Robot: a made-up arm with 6 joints. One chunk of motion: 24 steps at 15 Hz.
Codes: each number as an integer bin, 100 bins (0 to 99) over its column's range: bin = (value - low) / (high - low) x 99, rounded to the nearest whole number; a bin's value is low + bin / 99 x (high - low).
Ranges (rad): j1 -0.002..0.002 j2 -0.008..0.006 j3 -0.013..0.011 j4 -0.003..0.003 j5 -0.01..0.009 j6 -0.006..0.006
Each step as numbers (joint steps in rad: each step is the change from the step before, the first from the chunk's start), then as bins.
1 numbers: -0.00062 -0.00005 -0.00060 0.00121 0.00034 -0.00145
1 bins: 34 56 51 69 54 38
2 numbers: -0.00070 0.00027 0.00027 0.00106 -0.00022 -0.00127
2 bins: 32 58 55 67 51 39
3 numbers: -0.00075 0.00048 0.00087 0.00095 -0.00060 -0.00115
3 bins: 31 60 57 65 49 40
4 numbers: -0.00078 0.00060 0.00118 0.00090 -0.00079 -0.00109
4 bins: 30 61 58 64 48 41
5 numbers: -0.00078 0.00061 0.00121 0.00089 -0.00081 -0.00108
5 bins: 30 61 59 64 48 41
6 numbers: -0.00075 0.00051 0.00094 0.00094 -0.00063 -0.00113
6 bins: 31 60 58 65 49 40
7 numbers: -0.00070 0.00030 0.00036 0.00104 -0.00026 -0.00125
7 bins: 32 59 55 67 51 39
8 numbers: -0.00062 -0.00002 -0.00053 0.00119 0.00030 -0.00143
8 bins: 34 56 51 69 54 38
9 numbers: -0.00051 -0.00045 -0.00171 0.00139 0.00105 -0.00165
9 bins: 37 53 47 72 58 36
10 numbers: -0.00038 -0.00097 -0.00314 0.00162 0.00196 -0.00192
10 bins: 40 50 41 76 62 34
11 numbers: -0.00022 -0.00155 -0.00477 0.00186 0.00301 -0.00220
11 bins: 44 46 34 80 68 31
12 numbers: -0.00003 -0.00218 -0.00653 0.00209 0.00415 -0.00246
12 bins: 49 41 27 84 74 29
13 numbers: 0.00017 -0.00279 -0.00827 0.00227 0.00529 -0.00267
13 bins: 54 37 20 87 80 27
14 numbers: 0.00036 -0.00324 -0.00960 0.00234 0.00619 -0.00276
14 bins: 58 34 14 88 84 27
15 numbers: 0.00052 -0.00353 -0.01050 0.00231 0.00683 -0.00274
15 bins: 62 32 10 88 88 27
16 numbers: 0.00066 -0.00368 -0.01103 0.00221 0.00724 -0.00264
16 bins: 66 31 8 86 90 28
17 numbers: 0.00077 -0.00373 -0.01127 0.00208 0.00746 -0.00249
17 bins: 69 30 7 84 91 29
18 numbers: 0.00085 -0.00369 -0.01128 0.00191 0.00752 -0.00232
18 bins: 71 30 7 81 91 30
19 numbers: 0.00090 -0.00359 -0.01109 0.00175 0.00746 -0.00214
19 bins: 72 31 8 78 91 32
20 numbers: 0.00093 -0.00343 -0.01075 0.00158 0.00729 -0.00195
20 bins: 73 32 9 76 90 33
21 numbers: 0.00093 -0.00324 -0.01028 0.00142 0.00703 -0.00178
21 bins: 73 34 11 73 89 35
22 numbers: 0.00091 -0.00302 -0.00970 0.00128 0.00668 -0.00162
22 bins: 72 35 14 71 87 36
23 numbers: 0.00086 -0.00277 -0.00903 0.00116 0.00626 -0.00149
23 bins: 71 37 16 69 85 37
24 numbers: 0.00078 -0.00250 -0.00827 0.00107 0.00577 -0.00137
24 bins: 69 39 20 67 82 38
